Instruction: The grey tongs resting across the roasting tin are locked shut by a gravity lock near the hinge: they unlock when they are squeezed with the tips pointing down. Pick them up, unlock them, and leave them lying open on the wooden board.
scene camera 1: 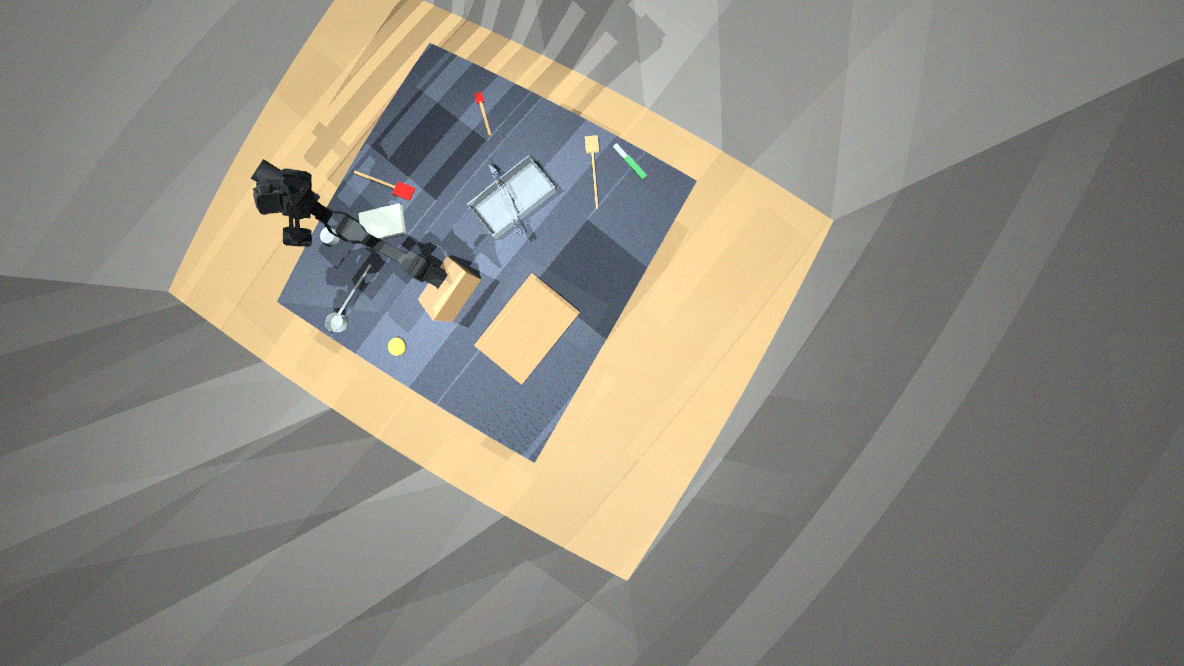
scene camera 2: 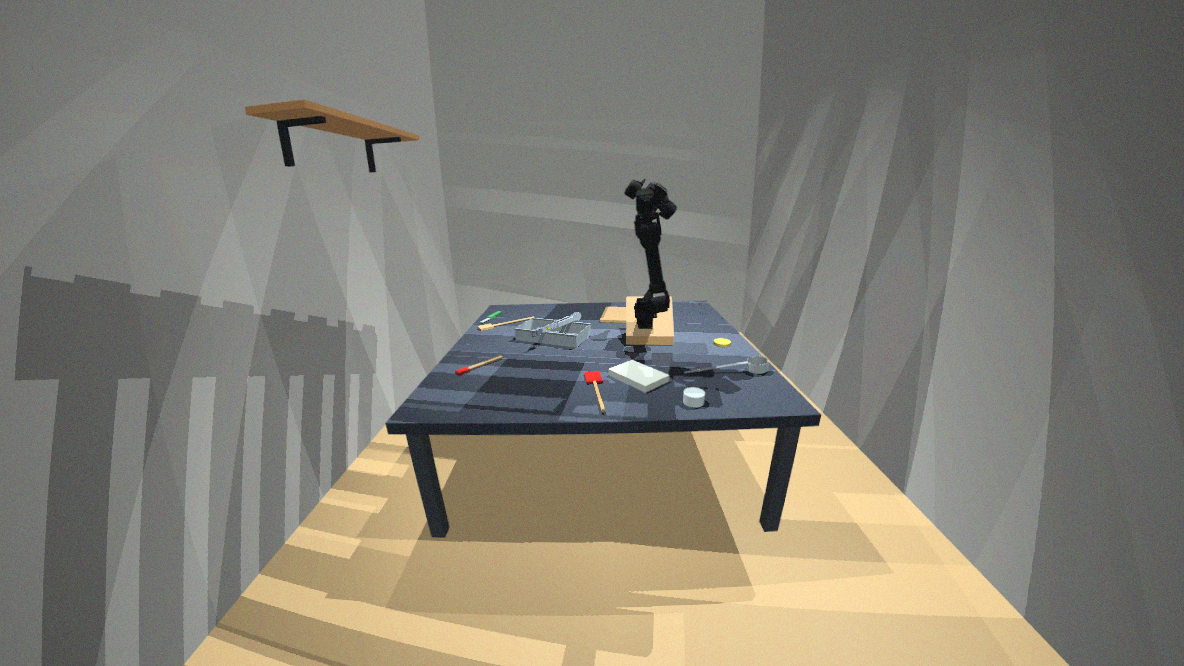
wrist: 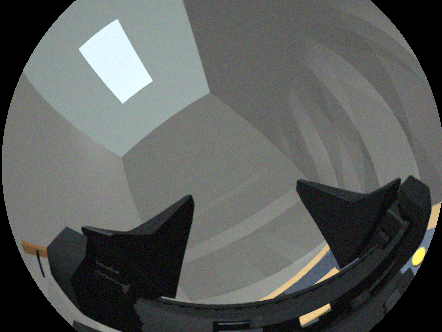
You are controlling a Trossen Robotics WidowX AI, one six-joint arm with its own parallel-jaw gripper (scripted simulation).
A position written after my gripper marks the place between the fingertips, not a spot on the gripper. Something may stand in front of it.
My gripper (scene camera 1: 294, 224) is open and holds nothing. Further things: a white block (scene camera 1: 384, 222), a roasting tin (scene camera 1: 525, 185) and a wooden board (scene camera 1: 534, 319).
The white block shows as well in scene camera 2 (scene camera 2: 644, 378). My gripper also shows in scene camera 2 (scene camera 2: 655, 186) and in the wrist view (wrist: 246, 193). The wrist view misses the white block: it is out of frame.
